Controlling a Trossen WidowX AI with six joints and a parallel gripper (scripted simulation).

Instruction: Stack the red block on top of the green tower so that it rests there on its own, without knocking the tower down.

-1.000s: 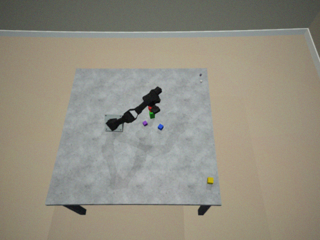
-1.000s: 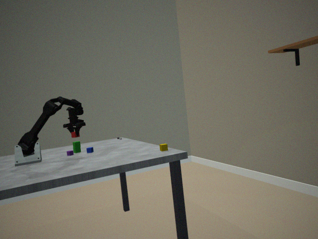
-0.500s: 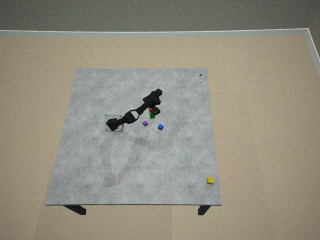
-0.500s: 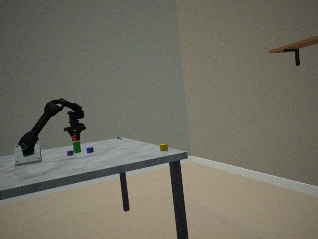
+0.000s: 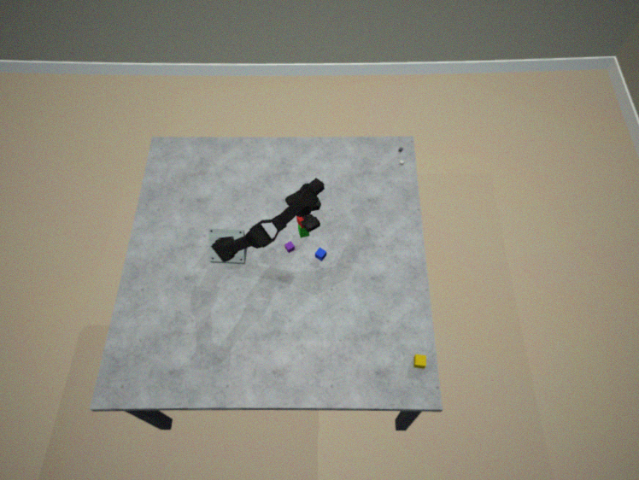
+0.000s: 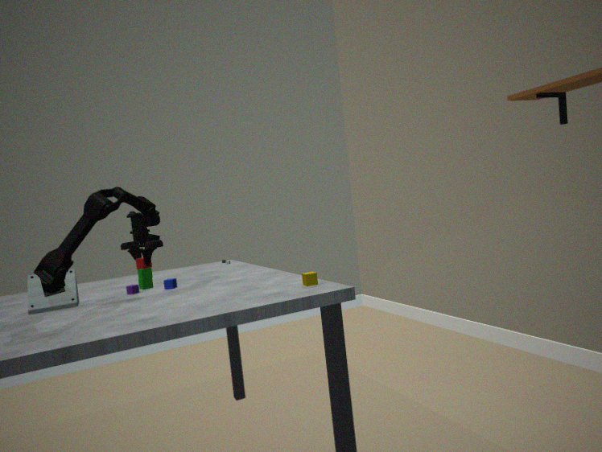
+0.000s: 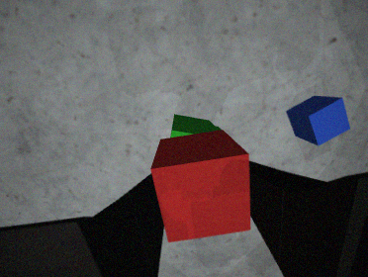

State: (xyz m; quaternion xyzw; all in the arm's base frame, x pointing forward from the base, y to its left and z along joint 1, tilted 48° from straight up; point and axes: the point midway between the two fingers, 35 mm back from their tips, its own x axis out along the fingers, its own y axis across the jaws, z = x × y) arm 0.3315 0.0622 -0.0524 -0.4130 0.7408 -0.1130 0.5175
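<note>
Right now my gripper tip is 10 mm below the red block. Also, from my gripper tip: purple block (80 mm to the right, 80 mm below, 70 mm behind); blue block (120 mm to the right, 70 mm below, 70 mm ahead); yellow block (610 mm to the right, 420 mm ahead, 70 mm below).
</note>
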